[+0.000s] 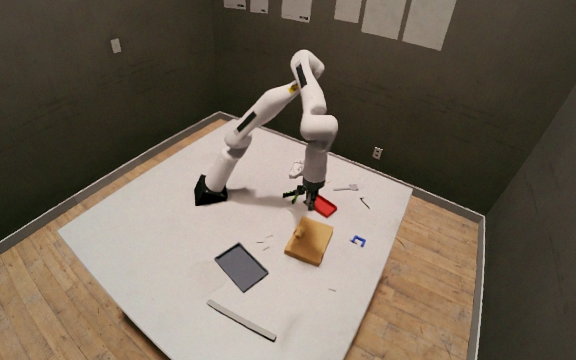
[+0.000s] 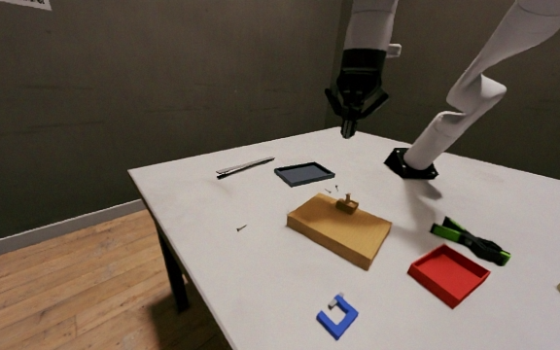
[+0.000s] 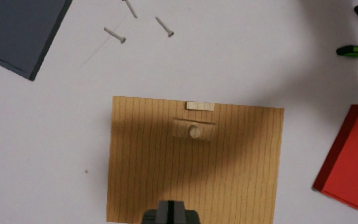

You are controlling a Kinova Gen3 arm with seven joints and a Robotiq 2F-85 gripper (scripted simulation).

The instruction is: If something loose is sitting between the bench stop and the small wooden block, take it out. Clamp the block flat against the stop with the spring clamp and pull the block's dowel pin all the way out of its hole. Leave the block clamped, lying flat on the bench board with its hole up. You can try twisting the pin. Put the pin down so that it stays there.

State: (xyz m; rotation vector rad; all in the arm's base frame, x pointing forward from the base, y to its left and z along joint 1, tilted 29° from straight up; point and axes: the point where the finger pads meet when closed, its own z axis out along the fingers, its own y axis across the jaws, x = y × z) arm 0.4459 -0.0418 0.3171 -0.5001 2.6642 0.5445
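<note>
The dowel pin is 40 mm behind my hand, 10 mm to the left of it and 180 mm below it. From my hand the other things lie so: grey tray 100 mm behind, 260 mm to the right, 230 mm below; then red tray 90 mm behind, 230 mm to the left, 230 mm below; then small wooden block 40 mm behind, 10 mm to the left, 200 mm below.
</note>
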